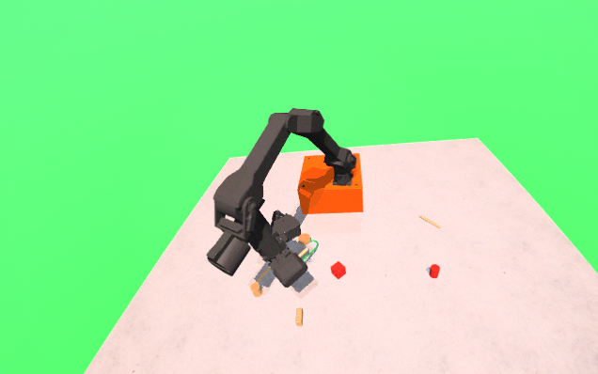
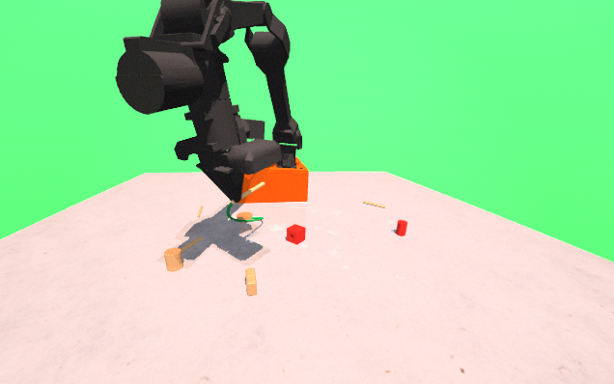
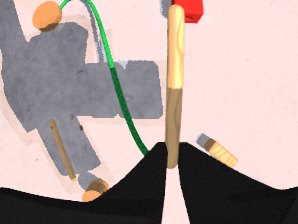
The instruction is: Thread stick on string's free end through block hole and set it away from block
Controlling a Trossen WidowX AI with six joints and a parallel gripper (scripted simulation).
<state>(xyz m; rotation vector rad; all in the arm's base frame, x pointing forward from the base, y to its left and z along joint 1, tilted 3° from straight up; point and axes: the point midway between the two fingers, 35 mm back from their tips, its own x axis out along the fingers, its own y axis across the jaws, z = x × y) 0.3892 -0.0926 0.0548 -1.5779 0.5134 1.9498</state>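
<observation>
Right now my gripper tip is 100 mm above the small wooden block, 70 mm short of it and 30 mm to the right of it. From my gripper tip the other things lie so: thin wooden stick 10 mm to the left, 10 mm behind; then red cube 100 mm to the left, 100 mm below, 80 mm behind; then wooden cylinder 110 mm to the right, 100 mm below, 20 mm ahead.
</observation>
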